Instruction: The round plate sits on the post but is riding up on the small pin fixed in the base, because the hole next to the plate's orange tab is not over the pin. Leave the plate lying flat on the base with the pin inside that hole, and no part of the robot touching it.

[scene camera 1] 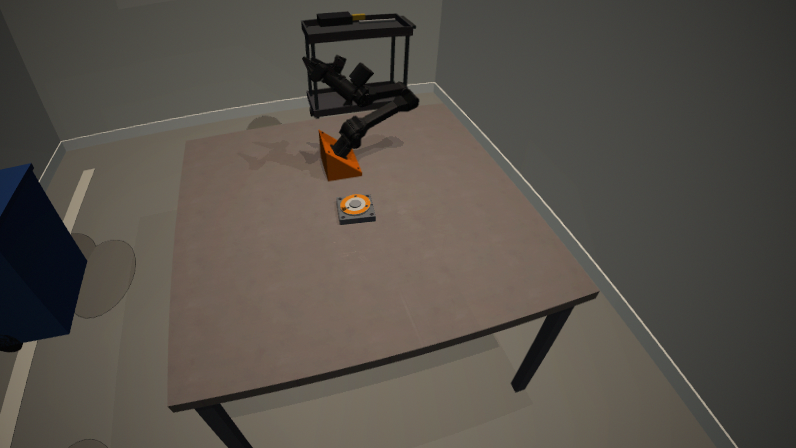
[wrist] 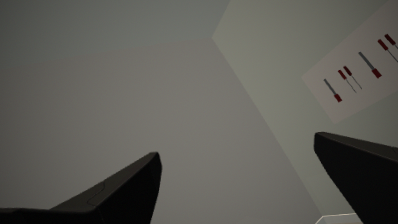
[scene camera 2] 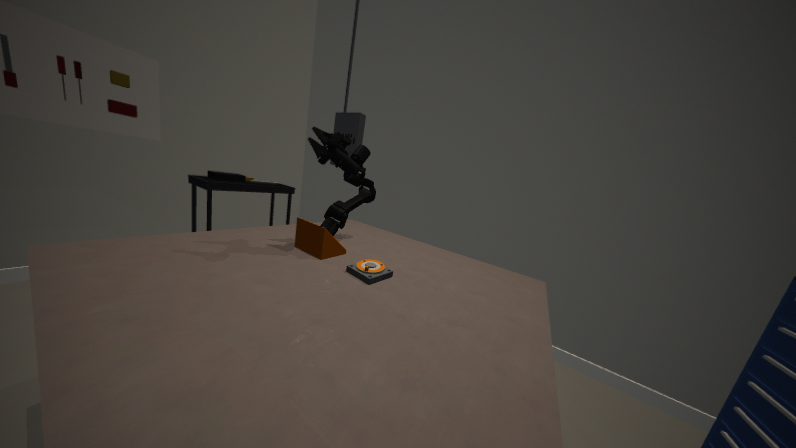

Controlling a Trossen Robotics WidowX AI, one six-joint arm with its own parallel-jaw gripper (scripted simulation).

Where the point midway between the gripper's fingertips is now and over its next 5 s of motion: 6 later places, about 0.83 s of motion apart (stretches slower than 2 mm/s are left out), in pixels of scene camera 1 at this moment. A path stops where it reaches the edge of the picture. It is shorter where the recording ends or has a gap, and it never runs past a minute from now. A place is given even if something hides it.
My gripper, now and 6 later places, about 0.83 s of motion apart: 307, 57; 301, 168; 339, 201; 342, 208; 347, 210; 353, 212; 360, 210
